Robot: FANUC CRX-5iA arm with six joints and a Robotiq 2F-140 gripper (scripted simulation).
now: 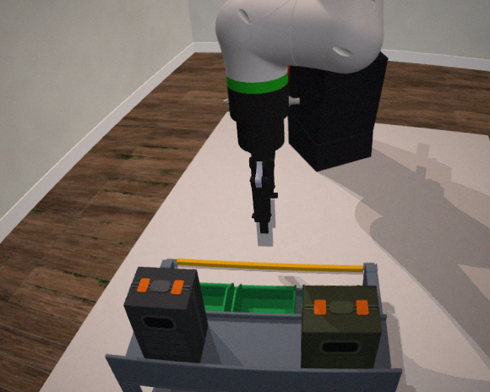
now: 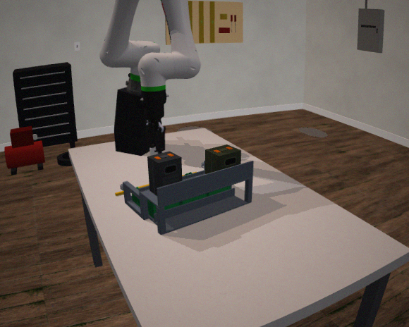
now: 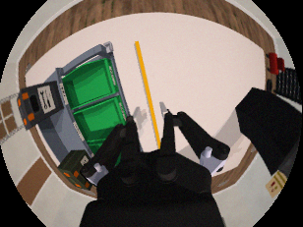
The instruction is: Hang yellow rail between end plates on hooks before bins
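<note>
The yellow rail lies 110 mm below my hand. The rest, counted from my hand: rack shelf: 270 mm ahead, 60 mm to the left, 20 mm below.
</note>
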